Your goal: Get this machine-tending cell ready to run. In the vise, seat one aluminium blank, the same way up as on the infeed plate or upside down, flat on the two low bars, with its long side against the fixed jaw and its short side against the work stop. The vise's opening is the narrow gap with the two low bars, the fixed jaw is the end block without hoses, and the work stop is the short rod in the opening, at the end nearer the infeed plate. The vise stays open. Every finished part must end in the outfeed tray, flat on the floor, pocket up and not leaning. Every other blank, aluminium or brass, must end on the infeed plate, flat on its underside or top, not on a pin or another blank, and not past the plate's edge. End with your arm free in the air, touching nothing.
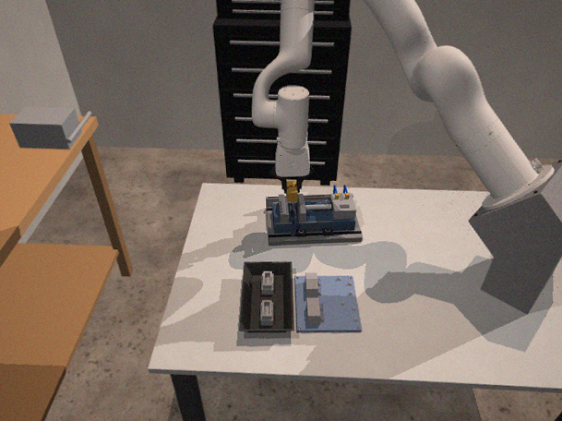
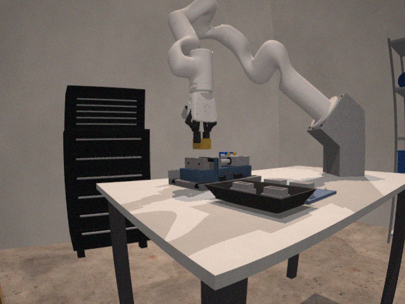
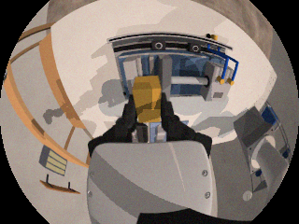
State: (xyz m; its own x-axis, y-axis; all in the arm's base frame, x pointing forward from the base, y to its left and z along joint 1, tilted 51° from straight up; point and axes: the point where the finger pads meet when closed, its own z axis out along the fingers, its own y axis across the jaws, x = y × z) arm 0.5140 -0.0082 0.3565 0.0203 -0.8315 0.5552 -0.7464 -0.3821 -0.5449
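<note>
The aluminium blank lies 280 mm to the left of my hand, 140 mm below it and 40 mm behind it. From my hand the other things lie so: brass blank (20 mm below); then blue vise (130 mm below, 70 mm behind); then fixed jaw (90 mm below, 30 mm ahead).
</note>
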